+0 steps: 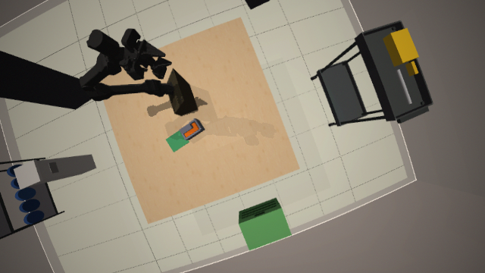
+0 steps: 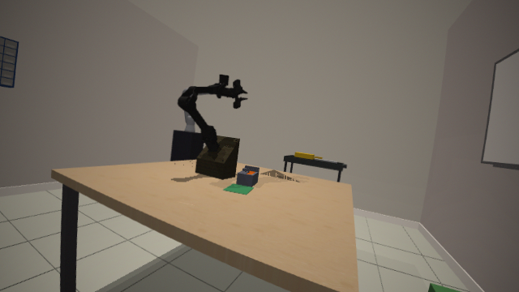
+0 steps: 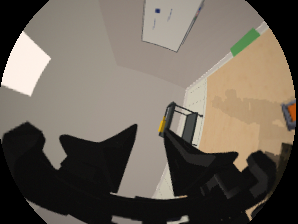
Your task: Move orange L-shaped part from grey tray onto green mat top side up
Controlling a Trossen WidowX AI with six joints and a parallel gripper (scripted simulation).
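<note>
My gripper tip is now 15 cm short of the orange L-shaped part, 19 cm to the left of it and 50 cm above it. Also, from my gripper tip: green mat: 16 cm ahead, 36 cm to the right, 56 cm below.
</note>
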